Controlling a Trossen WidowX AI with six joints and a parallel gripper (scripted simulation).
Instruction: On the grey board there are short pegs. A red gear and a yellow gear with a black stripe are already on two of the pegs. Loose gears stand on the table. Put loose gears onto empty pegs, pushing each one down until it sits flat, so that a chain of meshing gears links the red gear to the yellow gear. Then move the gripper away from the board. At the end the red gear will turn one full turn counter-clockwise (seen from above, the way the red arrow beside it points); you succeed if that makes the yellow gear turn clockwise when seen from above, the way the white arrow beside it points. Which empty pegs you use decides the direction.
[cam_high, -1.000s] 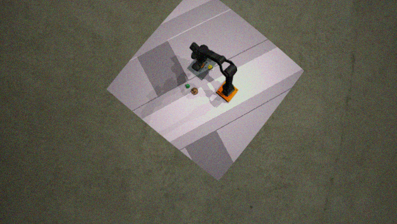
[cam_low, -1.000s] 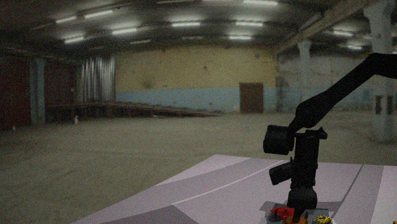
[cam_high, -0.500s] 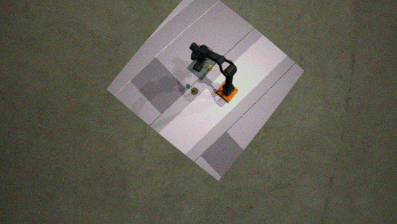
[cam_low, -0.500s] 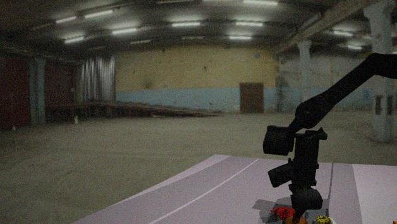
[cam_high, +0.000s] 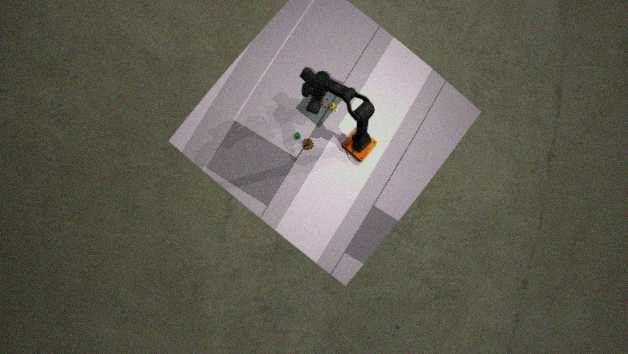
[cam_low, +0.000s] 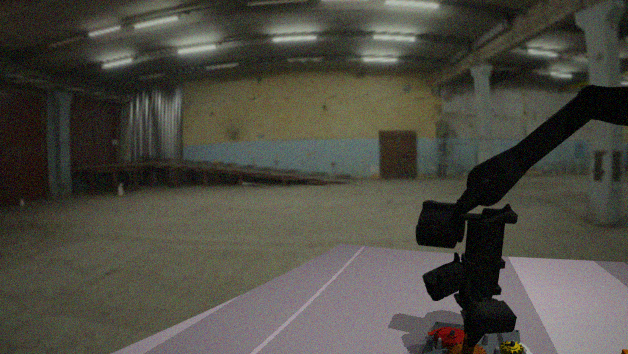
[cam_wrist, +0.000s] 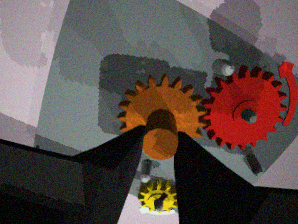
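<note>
Now: the orange gear 10 mm below my gripper tip. From my gripper tip the other things lie so: small green gear 210 mm to the left, 60 mm behind, 20 mm below; yellow gear 70 mm behind, 50 mm to the right, 20 mm below; red gear 50 mm to the right, 40 mm ahead, 20 mm below.
</note>
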